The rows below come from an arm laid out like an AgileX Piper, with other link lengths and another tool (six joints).
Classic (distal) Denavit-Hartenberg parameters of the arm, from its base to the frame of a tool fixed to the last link. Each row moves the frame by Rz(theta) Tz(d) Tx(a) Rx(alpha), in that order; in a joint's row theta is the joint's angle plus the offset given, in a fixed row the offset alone. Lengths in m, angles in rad.
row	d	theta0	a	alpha
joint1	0.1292	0	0	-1.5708
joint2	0	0.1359	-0.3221	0
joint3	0	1.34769	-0.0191	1.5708
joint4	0.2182	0	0	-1.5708
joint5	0	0	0	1.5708
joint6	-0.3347	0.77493	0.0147	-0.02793
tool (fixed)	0.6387	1.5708	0	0
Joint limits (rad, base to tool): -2.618..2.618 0..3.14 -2.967..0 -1.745..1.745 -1.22..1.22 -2.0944..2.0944
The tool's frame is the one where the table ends.
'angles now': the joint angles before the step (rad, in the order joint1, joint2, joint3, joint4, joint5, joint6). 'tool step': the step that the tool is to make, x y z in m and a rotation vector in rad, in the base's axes. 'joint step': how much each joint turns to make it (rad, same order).
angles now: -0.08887, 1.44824, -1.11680, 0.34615, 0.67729, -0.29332
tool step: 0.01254, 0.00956, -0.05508, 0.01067, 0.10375, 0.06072
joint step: 0.00001, 0.15503, 0.00001, 0.07512, -0.02533, -0.11805
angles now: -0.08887, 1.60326, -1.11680, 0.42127, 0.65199, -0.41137
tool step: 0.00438, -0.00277, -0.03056, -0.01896, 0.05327, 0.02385
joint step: 0.00001, 0.08030, -0.00554, -0.00466, -0.01663, -0.03353
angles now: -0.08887, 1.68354, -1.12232, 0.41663, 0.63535, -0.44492
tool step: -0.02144, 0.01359, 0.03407, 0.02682, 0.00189, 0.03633
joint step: -0.00017, -0.08454, -0.04260, -0.00494, 0.13802, 0.01929
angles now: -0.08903, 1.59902, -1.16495, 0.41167, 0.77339, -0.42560
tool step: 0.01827, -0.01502, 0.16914, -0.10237, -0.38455, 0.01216
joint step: -0.00220, -0.21531, -0.25299, -0.08822, 0.07321, 0.02911
